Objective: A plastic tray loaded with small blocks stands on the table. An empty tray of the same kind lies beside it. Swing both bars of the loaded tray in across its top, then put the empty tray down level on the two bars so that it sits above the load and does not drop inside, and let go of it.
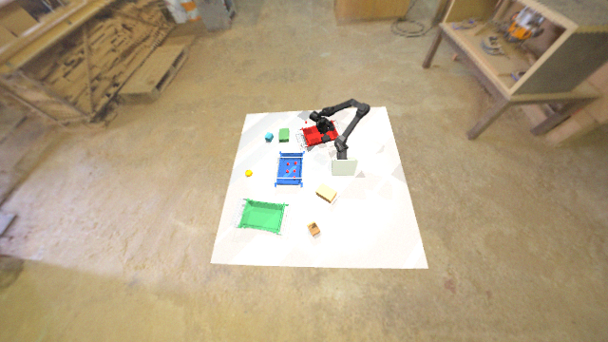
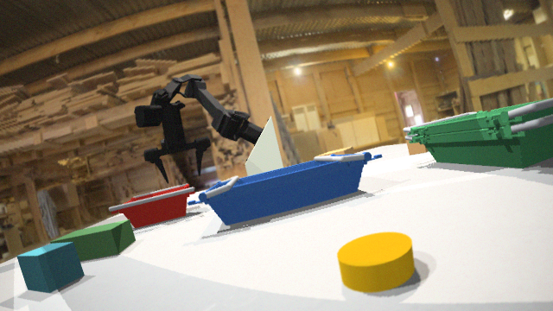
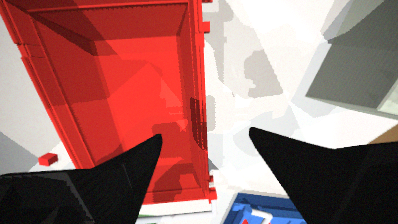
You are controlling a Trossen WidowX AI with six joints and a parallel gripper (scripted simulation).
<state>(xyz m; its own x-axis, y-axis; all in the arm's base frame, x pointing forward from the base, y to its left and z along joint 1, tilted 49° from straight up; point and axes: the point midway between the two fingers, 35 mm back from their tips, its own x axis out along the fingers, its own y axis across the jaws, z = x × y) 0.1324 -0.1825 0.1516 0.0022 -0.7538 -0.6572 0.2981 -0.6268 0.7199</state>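
Now: gripper tip 8 cm to the left of the red tray, 4 cm above it and 2 cm short of it. The rest, counted from my gripper tip: tan block (43 cm to the left, 5 cm below, 3 cm behind); then teal cube (46 cm ahead, 7 cm to the right, 6 cm below); then green block (33 cm ahead, 9 cm to the right, 6 cm below).
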